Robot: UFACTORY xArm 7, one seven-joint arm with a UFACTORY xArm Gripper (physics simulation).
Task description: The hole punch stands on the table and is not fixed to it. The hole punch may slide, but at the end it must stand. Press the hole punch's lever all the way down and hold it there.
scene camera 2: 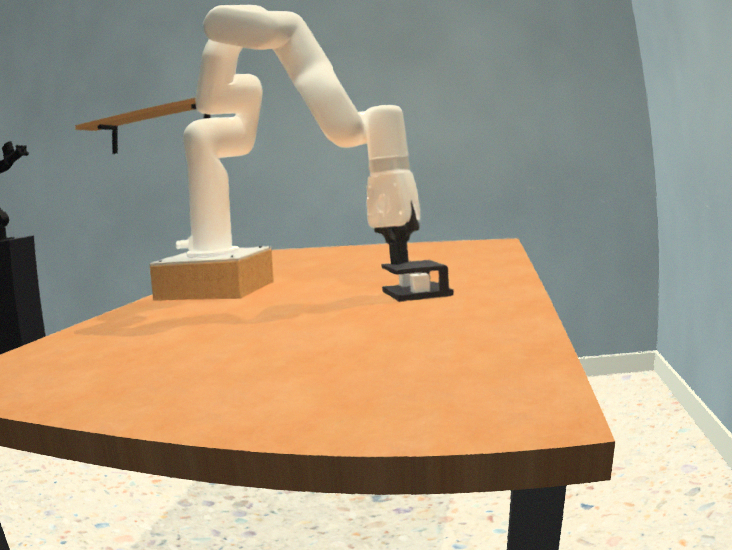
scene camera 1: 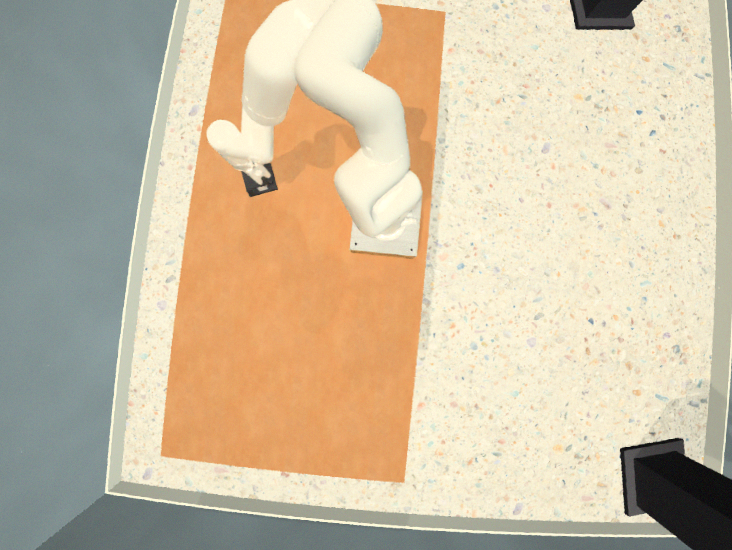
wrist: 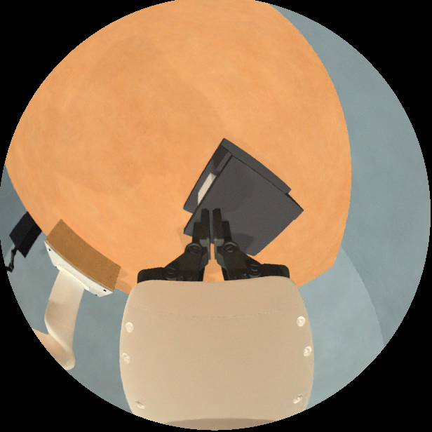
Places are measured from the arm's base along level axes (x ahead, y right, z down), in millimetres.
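Pixels of known places: gripper, fingertip midpoint: (scene camera 2: 399, 263) (scene camera 1: 262, 180); arm's base, origin of the base link: (scene camera 2: 212, 254).
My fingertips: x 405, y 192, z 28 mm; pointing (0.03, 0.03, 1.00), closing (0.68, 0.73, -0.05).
Observation:
For each thing: its middle in the pictures, then the offset to it from my fingertips. "spot": a spot on its surface instead. Level surfaces: height alone.
- black hole punch, body centre: (scene camera 2: 416, 279) (scene camera 1: 257, 175) dx +27, dy +33, dz +28 mm
- base, surface spot: (scene camera 2: 415, 294) spot: dx +19, dy +95, dz +45 mm
- orange table, its level: dz +56 mm
The black hole punch (scene camera 1: 253, 191) (scene camera 2: 444, 280) stands upright on its flat base. Its lever (scene camera 2: 423, 265) (wrist: 252, 197) is a flat dark plate that looks nearly level, with a visible gap above the base (scene camera 2: 415, 294). White blocks (scene camera 2: 419, 282) (wrist: 205, 188) sit between lever and base. My gripper (scene camera 2: 400, 261) (wrist: 211, 219) is shut and empty and points down. Its fingertips are over the lever's end away from the upright post, and look to be at or on its top face. Exact contact is hard to tell.
The orange table (scene camera 1: 284, 366) (scene camera 2: 295, 378) bears the punch and the arm's base block (scene camera 2: 195, 280) (wrist: 85, 250). The table's edge lies right of the punch in the wrist view. A wooden shelf (scene camera 2: 142, 113) is on the wall behind.

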